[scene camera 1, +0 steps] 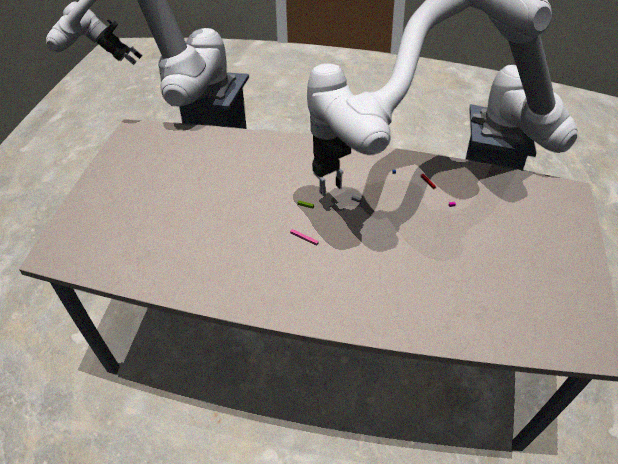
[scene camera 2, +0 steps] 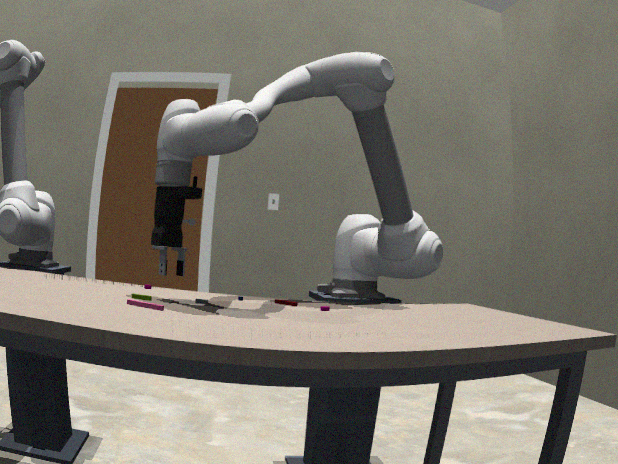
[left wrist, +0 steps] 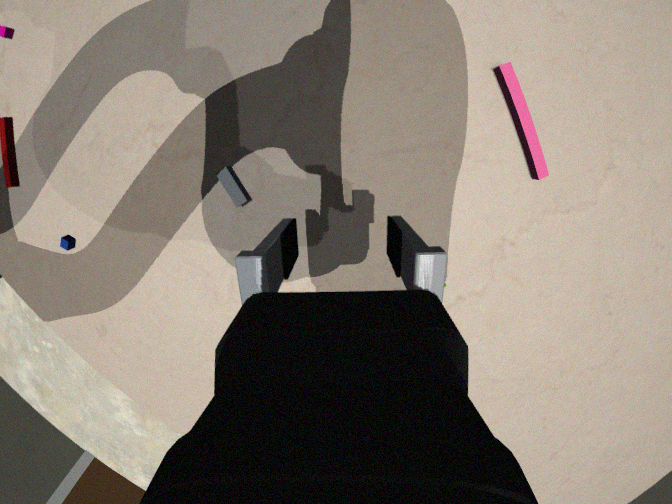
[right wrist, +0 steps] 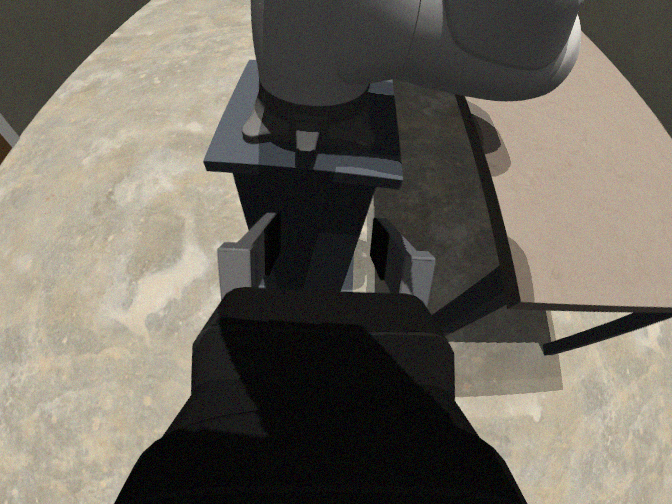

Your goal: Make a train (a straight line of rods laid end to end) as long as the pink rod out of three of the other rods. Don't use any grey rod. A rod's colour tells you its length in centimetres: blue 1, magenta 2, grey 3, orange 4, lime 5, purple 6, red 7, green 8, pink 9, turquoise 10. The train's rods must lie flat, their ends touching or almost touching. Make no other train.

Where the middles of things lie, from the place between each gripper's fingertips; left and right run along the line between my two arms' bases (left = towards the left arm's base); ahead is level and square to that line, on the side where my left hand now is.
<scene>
Now: left hand (scene camera 2: 171, 275) 4 cm past the grey rod (left wrist: 228, 178), 7 cm to the right of it and 7 cm above it. Also, from my left hand: pink rod (left wrist: 505, 74) (15 cm ahead, 5 cm to the right, 7 cm below).
Now: the pink rod 910 mm to the left of my right hand, 700 mm ahead of it and 150 mm below it. Round my right hand: grey rod (1030 mm to the left, 510 mm ahead, 150 mm below).
</scene>
